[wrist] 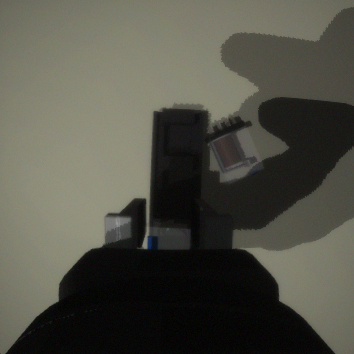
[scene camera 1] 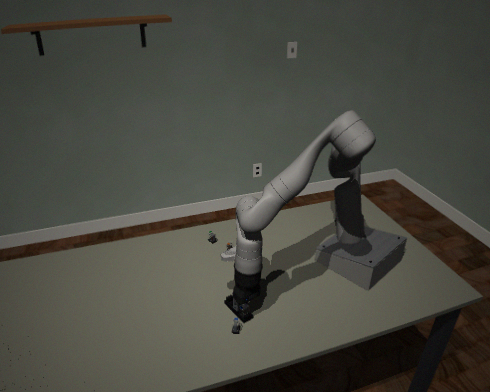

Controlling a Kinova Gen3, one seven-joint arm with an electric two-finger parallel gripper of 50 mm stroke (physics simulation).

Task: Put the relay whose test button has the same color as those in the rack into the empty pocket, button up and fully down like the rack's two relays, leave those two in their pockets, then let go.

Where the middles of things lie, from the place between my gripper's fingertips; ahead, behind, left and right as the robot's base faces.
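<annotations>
Black rack [wrist: 176, 149]: to the right of my hand by 20 mm, and 20 mm below it.
</annotations>
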